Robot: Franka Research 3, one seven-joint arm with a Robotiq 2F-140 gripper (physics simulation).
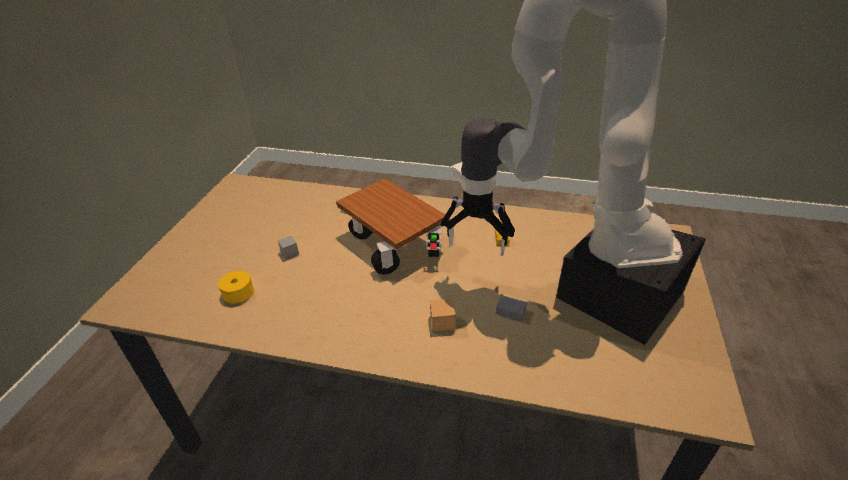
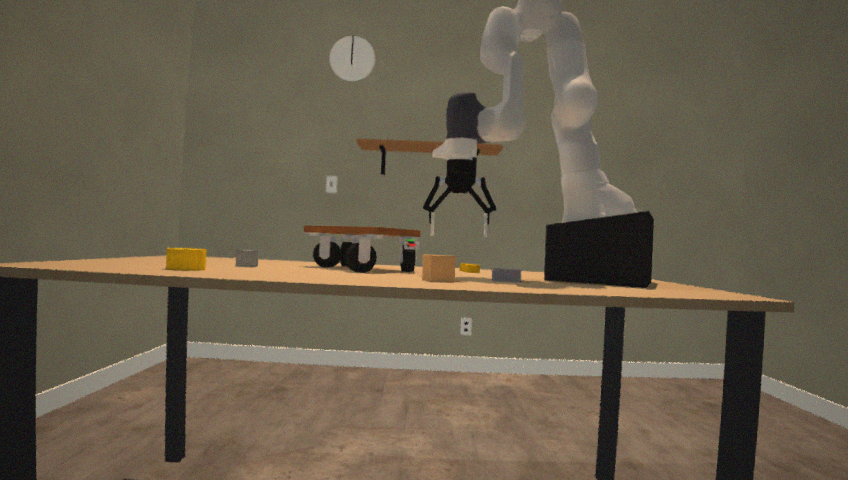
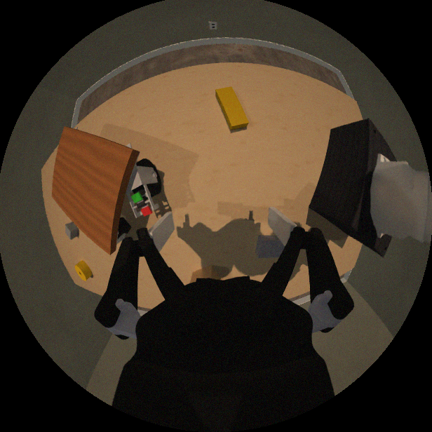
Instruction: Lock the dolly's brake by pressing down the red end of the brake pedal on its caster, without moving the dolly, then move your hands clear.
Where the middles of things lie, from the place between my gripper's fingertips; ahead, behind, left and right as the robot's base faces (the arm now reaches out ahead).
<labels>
The caster (image 3: 144,175) is 14 cm ahead of my hand, 8 cm to the right of it and 6 cm below it. The rest, counted from my hand: yellow bar (image 3: 231,107) 21 cm to the right, 10 cm below, 6 cm behind; then orange block (image 2: 436,268) 20 cm to the left, 8 cm below, 7 cm ahead; then dolly (image 1: 398,217) 28 cm ahead, 12 cm to the right, 6 cm below.
</labels>
